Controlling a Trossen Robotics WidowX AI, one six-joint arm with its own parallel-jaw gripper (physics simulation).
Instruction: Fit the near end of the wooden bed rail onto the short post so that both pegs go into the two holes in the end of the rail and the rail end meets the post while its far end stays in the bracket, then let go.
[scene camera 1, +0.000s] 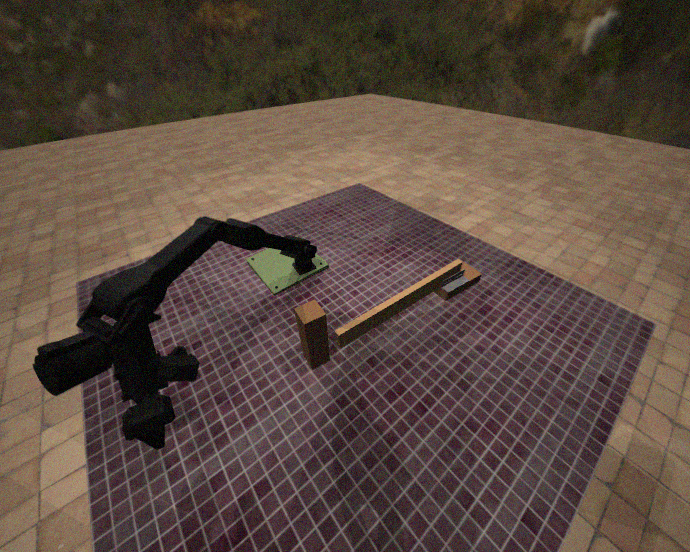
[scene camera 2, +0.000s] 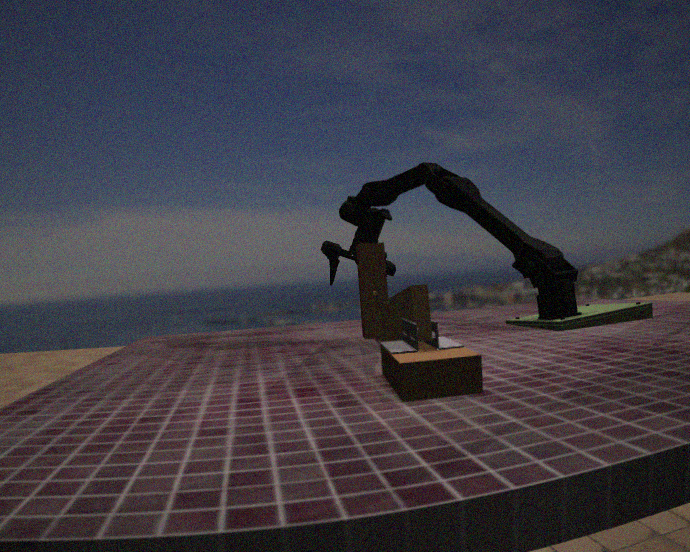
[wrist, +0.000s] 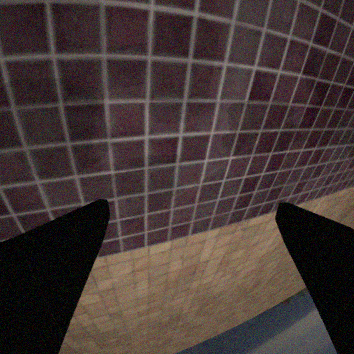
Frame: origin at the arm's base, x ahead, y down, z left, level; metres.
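Where they show: gripper, fingertip midpoint: (scene camera 1: 157, 431) (scene camera 2: 347, 290) (wrist: 194, 209); arm's base at its link origin: (scene camera 1: 304, 266) (scene camera 2: 559, 316).
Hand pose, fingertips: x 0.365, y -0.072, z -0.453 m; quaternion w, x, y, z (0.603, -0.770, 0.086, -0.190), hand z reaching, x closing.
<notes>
Things, the pixels of their centre, and the offset from my fingertips. "*": a spot on its surface instead. Level surfaces: height alone.
- wooden rail at the middle of its body: (scene camera 2: 394, 319) (scene camera 1: 404, 300) dx -0.035, dy +0.036, dz +0.612 m
- bracket at a spot on its surface: (scene camera 2: 437, 377) * dx -0.031, dy +0.069, dz +0.915 m
- short post at a spot on its surface: (scene camera 2: 370, 270) * dx -0.029, dy -0.041, dz +0.354 m
- purple tiled mat at its surface level: dy +0.088 m
The wooden rail (scene camera 1: 399, 300) (scene camera 2: 418, 305) has its far end between the grey plates of the bracket (scene camera 1: 474, 276) (scene camera 2: 437, 377). Its near end is beside the short post (scene camera 1: 313, 340) (scene camera 2: 370, 270), with a narrow gap showing between them in scene camera 1. The post stands upright. A tiny light spot, possibly a peg, shows on it in scene camera 2; the holes in the rail end cannot be made out. My gripper (scene camera 1: 177, 409) (wrist: 194, 209) is open and empty, apart from the rail, on the post's other side. In scene camera 2 it is partly hidden behind the post.
A purple tiled mat (scene camera 1: 402, 437) (scene camera 2: 230, 448) bears the post and bracket. The arm's green base plate (scene camera 1: 270, 270) (scene camera 2: 610, 313) lies behind the post in scene camera 1. The arm reaches left around the post. The wrist view shows the mat's edge and tan paving (wrist: 190, 280) beyond.
</notes>
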